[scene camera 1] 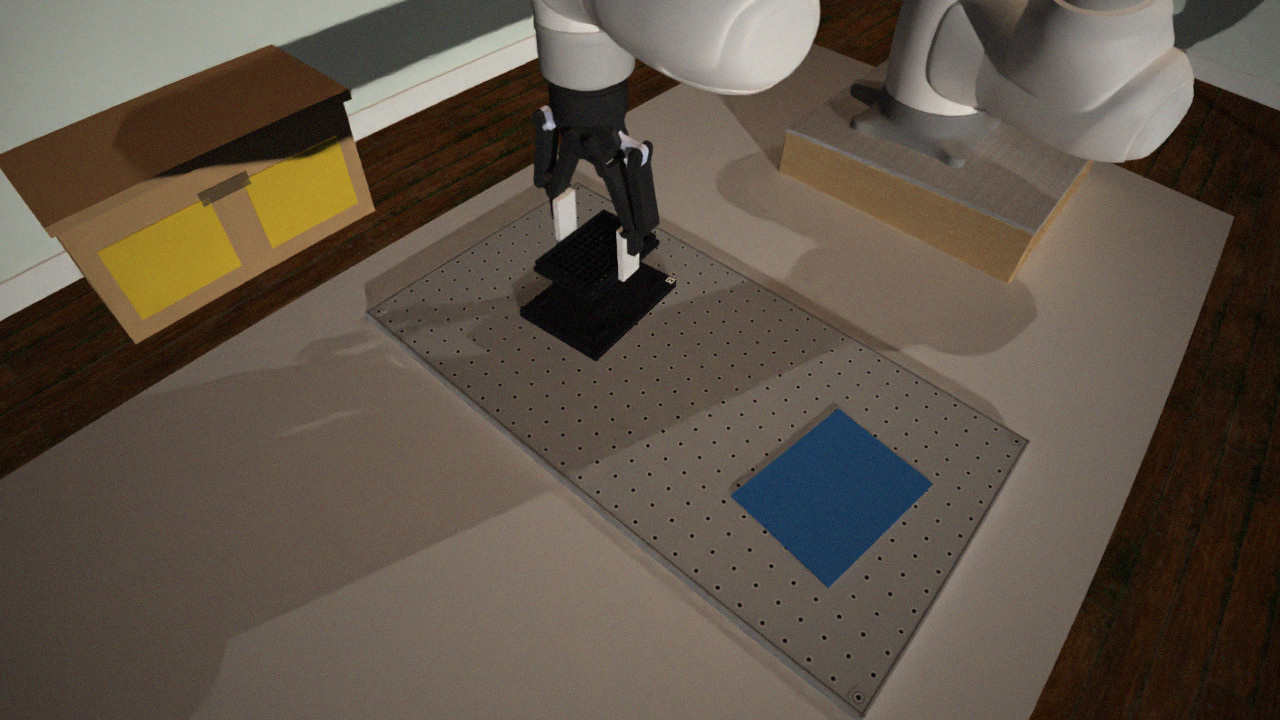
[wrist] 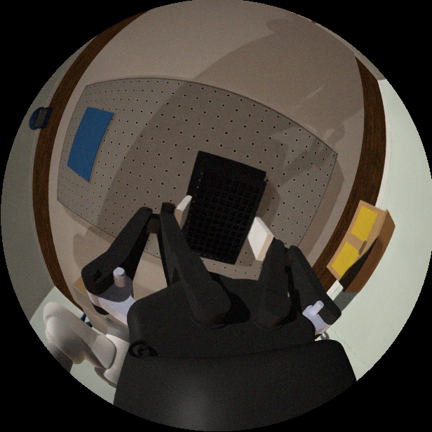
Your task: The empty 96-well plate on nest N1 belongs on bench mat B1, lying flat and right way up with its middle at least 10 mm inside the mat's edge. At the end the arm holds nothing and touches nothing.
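Frame: origin at the arm's base, x ahead, y left, z up, level; centimetres.
Seen in the pictures: gripper, fingertip midpoint: (scene camera 1: 597, 257); arm's base, link origin: (scene camera 1: 926, 124).
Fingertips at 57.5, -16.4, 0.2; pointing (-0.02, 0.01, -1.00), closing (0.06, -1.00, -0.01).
Offsets run from my fingertips to a thing's top centre, as dx, dy, dz. Level surfaces: height alone.
The black 96-well plate @[-0.1, +0.0, +1.4] (scene camera 1: 583, 255) (wrist: 225, 215) is held between the white finger pads of my gripper (scene camera 1: 595, 234) (wrist: 219, 215), which is shut on it. The plate is roughly level and hangs a little above the black nest N1 @[-0.3, +0.0, -5.8] (scene camera 1: 597, 329) (wrist: 232, 164), with a gap showing between them in the scene view. The blue bench mat B1 @[dz -7.1] (scene camera 1: 832, 497) (wrist: 90, 142) lies flat, away from the gripper, near the other end of the perforated board. The plate's underside is hidden.
The grey perforated board @[dz -7.3] (scene camera 1: 662, 420) (wrist: 150, 130) lies under the nest and the mat. The arm's base stands on a wooden block (scene camera 1: 913, 210) behind the board. A brown box with yellow panels (scene camera 1: 187, 197) (wrist: 357, 245) stands beyond the table edge near the nest end.
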